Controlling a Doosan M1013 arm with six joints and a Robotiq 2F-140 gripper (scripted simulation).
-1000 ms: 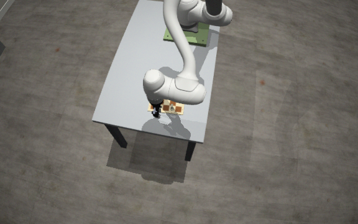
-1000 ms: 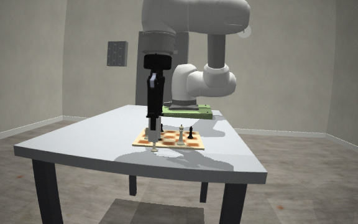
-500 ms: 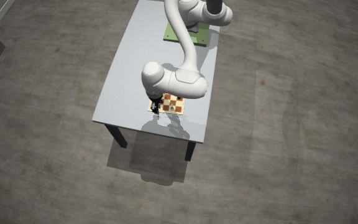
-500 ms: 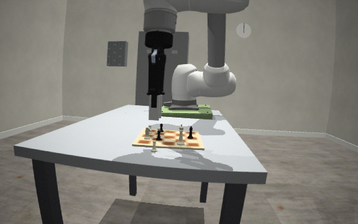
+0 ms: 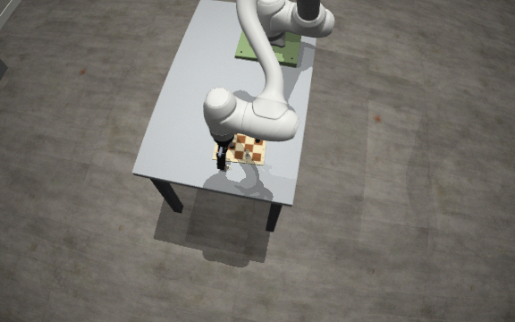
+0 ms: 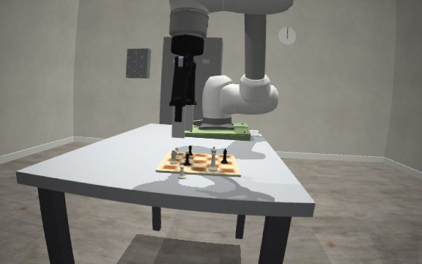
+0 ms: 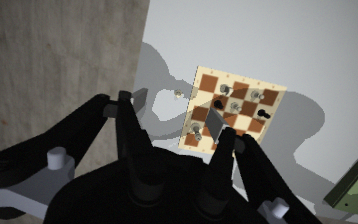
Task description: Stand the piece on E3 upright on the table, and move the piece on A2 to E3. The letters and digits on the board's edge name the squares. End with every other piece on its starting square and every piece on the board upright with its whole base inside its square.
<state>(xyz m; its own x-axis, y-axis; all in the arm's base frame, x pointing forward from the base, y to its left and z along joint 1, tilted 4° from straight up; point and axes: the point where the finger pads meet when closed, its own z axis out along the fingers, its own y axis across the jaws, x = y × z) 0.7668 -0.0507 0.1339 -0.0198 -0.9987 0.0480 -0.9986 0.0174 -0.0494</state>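
Now: the chessboard 14 cm behind my hand, 3 cm to the left of it and 13 cm below it.
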